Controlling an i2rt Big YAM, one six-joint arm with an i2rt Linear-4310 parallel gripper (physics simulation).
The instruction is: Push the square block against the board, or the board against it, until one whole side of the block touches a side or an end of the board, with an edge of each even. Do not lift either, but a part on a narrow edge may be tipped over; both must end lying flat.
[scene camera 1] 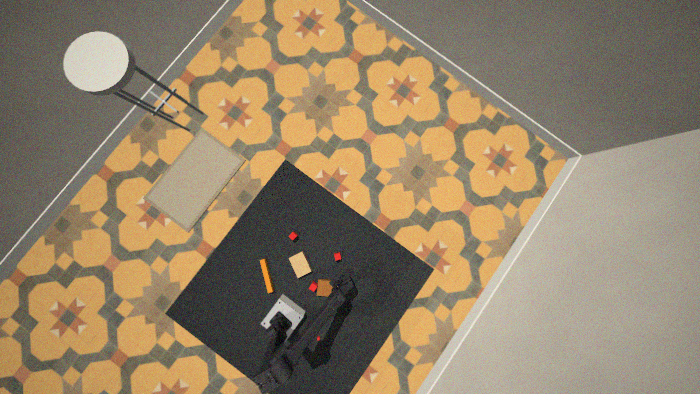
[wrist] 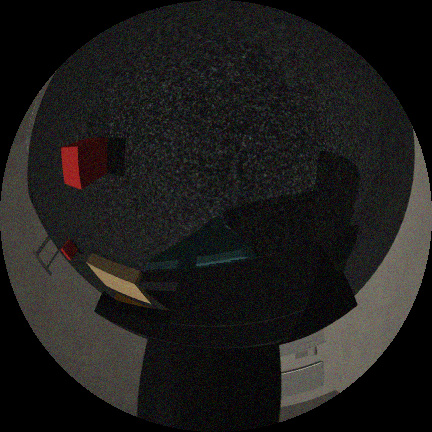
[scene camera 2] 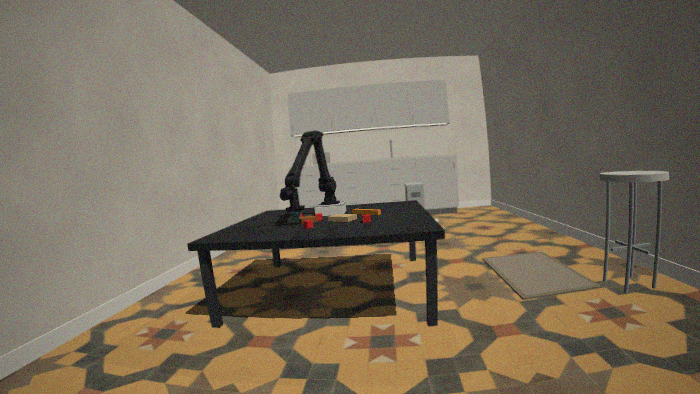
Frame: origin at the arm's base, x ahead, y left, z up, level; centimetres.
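Where they show: gripper, between the fingertips: (scene camera 1: 338, 279) (wrist: 218, 222) (scene camera 2: 297, 223); arm's base, origin of its link: (scene camera 1: 281, 322) (scene camera 2: 330, 203).
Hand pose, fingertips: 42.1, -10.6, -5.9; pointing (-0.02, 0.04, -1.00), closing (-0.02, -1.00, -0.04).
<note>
Each offset is from my fingertips to the top centre of the thing, as dx, dy, dz. Level surfaces: height alone.
The square brown block {-9.8, +3.0, +1.9} (scene camera 1: 323, 287) (scene camera 2: 308, 216) lies flat on the black table {dz -1.0} (scene camera 1: 391, 274) (scene camera 2: 342, 234). A red cube {-14.2, +9.4, +3.0} (scene camera 1: 312, 286) sits right at its left side. The long orange board (scene camera 1: 265, 275) (scene camera 2: 366, 211) lies apart to the left, and its edge shows in the wrist view (wrist: 127, 300). A tan block {-9.4, +25.8, +1.9} (scene camera 1: 299, 264) (scene camera 2: 342, 217) (wrist: 118, 282) lies between them. My gripper (scene camera 1: 335, 288) (scene camera 2: 292, 219) (wrist: 218, 222) is shut and empty. It is down at table height, right beside the brown block's right side. The brown block is hidden in the wrist view.
Red cubes lie at the far middle (scene camera 1: 292, 235) (wrist: 69, 250) and to the right (scene camera 1: 337, 256) (scene camera 2: 366, 218) (wrist: 82, 160). Another red cube {+11.3, +10.5, +3.0} (scene camera 2: 307, 223) is nearest the front. The arm's white base (scene camera 1: 283, 312) stands near the table's edge. A stool (scene camera 1: 96, 61) (scene camera 2: 634, 177) and a grey mat (scene camera 1: 194, 178) are on the floor.
</note>
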